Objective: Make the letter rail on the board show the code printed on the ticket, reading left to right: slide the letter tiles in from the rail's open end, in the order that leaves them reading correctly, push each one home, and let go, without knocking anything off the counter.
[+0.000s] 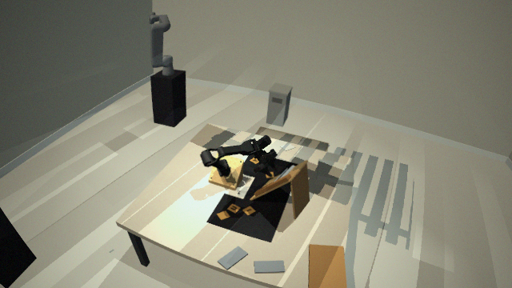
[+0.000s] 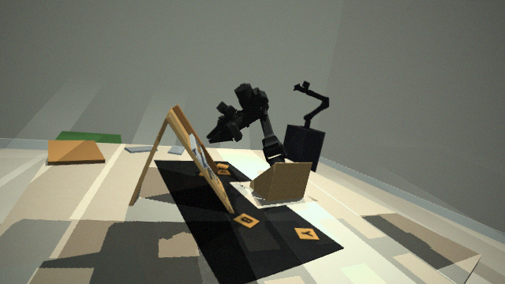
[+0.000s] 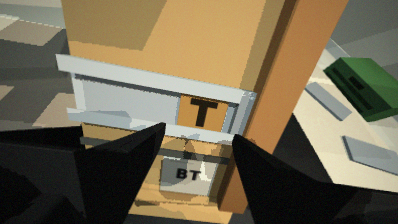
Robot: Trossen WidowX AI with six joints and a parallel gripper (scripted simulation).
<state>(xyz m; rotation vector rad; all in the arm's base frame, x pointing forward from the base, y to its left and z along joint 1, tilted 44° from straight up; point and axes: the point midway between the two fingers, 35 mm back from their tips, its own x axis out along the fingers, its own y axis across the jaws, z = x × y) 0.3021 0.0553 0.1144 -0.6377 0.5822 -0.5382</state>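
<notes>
The letter tile marked t lies 3 cm below my gripper tip, 3 cm ahead of it and 1 cm to the right of it. Round my gripper tip: black mat 19 cm below, 12 cm behind, 4 cm to the left; then white ticket 11 cm below, 3 cm behind, 1 cm to the left; then pale grey box 40 cm to the left, 39 cm ahead, 18 cm below.
</notes>
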